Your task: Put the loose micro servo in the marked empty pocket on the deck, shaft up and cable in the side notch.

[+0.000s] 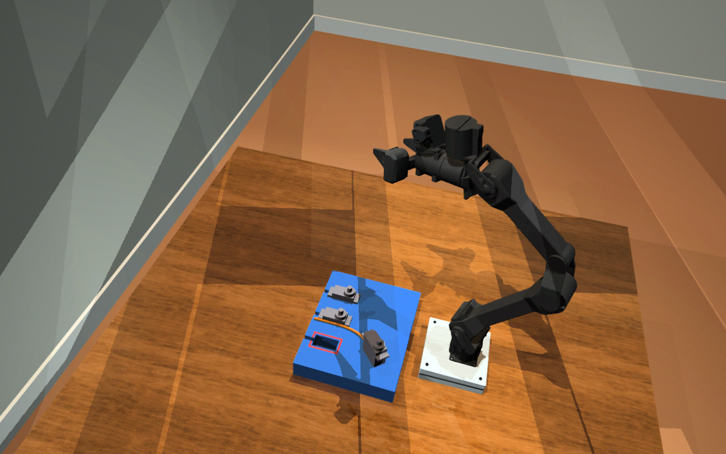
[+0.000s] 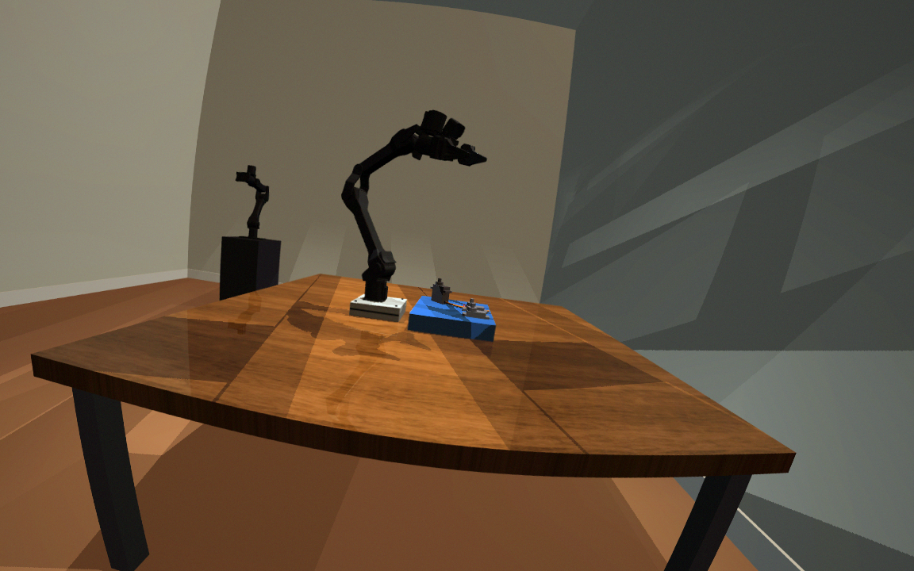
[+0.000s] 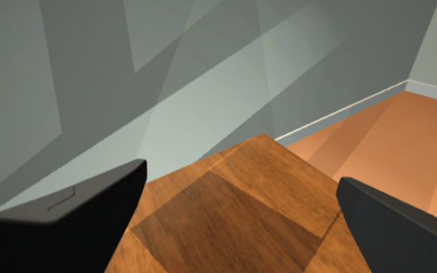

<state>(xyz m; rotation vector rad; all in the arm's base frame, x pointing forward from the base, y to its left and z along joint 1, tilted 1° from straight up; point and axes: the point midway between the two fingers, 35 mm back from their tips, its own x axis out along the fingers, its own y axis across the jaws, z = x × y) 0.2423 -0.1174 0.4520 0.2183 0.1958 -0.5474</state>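
My gripper tip is now 5 cm past the blue deck, 13 cm to the right of it and 47 cm above it.
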